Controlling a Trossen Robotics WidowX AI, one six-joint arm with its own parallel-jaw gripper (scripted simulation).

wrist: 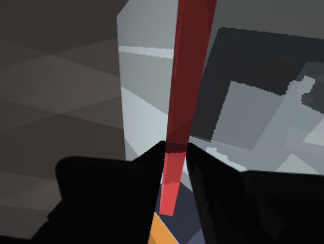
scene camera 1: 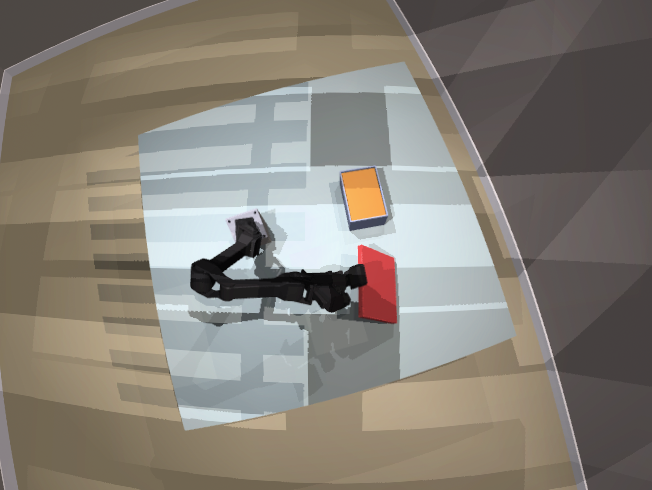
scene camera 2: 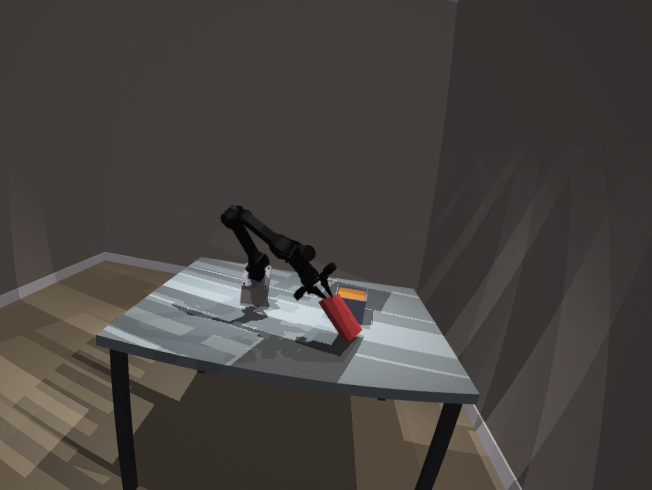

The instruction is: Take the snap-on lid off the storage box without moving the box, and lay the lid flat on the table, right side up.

Scene:
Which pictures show the gripper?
The wrist view, scene camera 1 and scene camera 2: all of them.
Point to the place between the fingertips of the gripper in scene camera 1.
361, 280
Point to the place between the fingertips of the gripper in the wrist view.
175, 146

